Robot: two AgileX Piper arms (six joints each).
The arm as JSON. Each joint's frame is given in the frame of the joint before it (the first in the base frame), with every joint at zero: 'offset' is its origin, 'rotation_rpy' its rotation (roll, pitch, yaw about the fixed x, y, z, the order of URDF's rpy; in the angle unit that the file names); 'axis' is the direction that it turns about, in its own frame. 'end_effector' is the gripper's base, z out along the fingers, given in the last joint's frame.
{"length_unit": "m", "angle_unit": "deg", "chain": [
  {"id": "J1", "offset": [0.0, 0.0, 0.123], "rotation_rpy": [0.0, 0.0, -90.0], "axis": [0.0, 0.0, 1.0]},
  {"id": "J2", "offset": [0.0, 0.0, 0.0], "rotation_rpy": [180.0, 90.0, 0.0], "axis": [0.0, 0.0, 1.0]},
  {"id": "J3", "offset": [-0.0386, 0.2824, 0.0], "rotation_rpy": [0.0, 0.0, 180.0], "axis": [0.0, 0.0, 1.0]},
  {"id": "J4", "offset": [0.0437, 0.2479, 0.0], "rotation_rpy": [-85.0, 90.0, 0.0], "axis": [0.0, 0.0, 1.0]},
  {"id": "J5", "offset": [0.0, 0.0, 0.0], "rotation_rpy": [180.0, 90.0, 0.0], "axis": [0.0, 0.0, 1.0]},
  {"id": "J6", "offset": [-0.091, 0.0, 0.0], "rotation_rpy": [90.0, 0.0, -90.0], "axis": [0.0, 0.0, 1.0]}
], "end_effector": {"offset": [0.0, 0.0, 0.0], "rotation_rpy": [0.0, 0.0, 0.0]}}
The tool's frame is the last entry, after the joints.
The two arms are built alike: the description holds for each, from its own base.
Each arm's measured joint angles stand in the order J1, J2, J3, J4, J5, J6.
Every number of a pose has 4 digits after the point.
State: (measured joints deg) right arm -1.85 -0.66 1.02 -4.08 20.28 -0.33; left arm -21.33 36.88 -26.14 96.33 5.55 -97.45
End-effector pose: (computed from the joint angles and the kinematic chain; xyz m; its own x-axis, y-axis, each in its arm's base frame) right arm 0.0529 -0.0040 0.1760 -0.2720 -0.0637 -0.9602 0.0364 0.9964 -0.0764; left arm 0.1328 -0.0425 0.3120 -0.0884 0.0142 -0.9960 0.2712 0.9625 -0.0104
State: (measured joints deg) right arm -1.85 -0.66 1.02 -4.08 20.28 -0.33; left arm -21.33 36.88 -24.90 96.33 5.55 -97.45
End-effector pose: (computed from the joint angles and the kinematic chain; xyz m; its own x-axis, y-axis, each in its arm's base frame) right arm 0.0529 -0.0040 0.1760 -0.2720 -0.0637 -0.9602 0.0364 0.9964 -0.0764; left arm 0.1325 -0.0424 0.3046 -0.1085 0.0220 -0.9939 0.2711 0.9625 -0.0083
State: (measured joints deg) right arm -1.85 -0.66 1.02 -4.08 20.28 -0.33; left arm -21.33 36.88 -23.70 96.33 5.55 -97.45
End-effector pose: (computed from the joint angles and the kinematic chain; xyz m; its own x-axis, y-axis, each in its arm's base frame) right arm 0.0529 -0.0040 0.1760 -0.2720 -0.0637 -0.9602 0.0364 0.9964 -0.0764; left arm 0.1321 -0.0422 0.2975 -0.1278 0.0296 -0.9914 0.2709 0.9626 -0.0062
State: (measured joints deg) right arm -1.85 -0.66 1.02 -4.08 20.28 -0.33; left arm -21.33 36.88 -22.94 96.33 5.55 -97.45
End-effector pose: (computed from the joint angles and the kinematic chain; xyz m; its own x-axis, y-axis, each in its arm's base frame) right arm 0.0529 -0.0040 0.1760 -0.2720 -0.0637 -0.9602 0.0364 0.9964 -0.0764; left arm 0.1318 -0.0421 0.2929 -0.1401 0.0344 -0.9895 0.2708 0.9626 -0.0049
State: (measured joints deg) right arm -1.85 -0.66 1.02 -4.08 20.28 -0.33; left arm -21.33 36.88 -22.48 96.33 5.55 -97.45
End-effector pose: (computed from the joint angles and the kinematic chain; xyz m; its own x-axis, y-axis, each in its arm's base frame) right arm 0.0529 -0.0040 0.1760 -0.2720 -0.0637 -0.9602 0.0364 0.9964 -0.0764; left arm 0.1315 -0.0420 0.2902 -0.1475 0.0372 -0.9884 0.2708 0.9626 -0.0041
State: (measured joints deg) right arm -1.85 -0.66 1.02 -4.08 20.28 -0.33; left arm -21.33 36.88 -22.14 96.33 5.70 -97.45
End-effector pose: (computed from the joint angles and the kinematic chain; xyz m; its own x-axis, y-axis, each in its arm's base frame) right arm 0.0529 -0.0040 0.1760 -0.2720 -0.0637 -0.9602 0.0364 0.9964 -0.0764; left arm 0.1314 -0.0417 0.2882 -0.1526 0.0393 -0.9875 0.2683 0.9633 -0.0031
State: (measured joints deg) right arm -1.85 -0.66 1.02 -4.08 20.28 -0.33; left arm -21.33 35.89 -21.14 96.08 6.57 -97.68
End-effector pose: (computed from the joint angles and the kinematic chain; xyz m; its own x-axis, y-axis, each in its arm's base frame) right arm 0.0529 -0.0040 0.1760 -0.2720 -0.0637 -0.9602 0.0364 0.9964 -0.0764; left arm 0.1286 -0.0391 0.2847 -0.1535 0.0309 -0.9877 0.2526 0.9675 -0.0090
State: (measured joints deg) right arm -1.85 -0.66 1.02 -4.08 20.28 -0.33; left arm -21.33 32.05 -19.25 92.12 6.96 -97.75
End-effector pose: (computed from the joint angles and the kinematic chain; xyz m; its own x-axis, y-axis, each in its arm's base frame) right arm 0.0529 -0.0040 0.1760 -0.2720 -0.0637 -0.9602 0.0364 0.9964 -0.0764; left arm 0.1177 -0.0341 0.2814 -0.1460 -0.0472 -0.9881 0.2361 0.9683 -0.0812
